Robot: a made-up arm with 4 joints.
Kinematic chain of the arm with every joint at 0, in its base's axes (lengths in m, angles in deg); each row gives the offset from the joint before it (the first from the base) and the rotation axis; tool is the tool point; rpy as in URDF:
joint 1: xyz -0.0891 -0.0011 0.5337 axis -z
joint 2: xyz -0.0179 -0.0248 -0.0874 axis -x
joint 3: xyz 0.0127 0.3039 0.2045 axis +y
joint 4: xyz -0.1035 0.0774 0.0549 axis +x
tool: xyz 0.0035 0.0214 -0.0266 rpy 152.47 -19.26 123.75
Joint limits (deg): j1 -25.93..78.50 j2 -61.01..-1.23 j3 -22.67..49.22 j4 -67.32..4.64
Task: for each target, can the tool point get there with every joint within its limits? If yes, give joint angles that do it. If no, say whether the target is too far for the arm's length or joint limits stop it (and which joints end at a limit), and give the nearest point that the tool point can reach.
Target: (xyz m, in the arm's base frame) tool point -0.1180 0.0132 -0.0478
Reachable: no: joint limits stop it (at a limit: joint 1, joint 2, joint 3) | nearest point -0.3327 0.2555 0.6425 | short by 0.762 m
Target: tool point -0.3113 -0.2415 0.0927
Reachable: no: joint limits stop it (at a limit: joint 1, joint 2, joint 3, joint 4) | nearest point -0.3323 0.2543 0.6430 | short by 0.741 m
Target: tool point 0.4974 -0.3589 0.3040
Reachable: no: too far | nearest point 0.2433 0.1746 0.6407 | short by 0.680 m
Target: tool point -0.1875 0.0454 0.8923
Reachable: yes | joints 14.93 -55.46 -6.17 -19.49
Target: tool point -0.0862 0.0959 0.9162
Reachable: yes | joints 48.65 -42.81 38.10 -30.64
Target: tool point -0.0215 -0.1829 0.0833
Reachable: no: joint limits stop it (at a limit: joint 1, joint 2, joint 3) | nearest point 0.2197 0.1708 0.6427 | short by 0.704 m
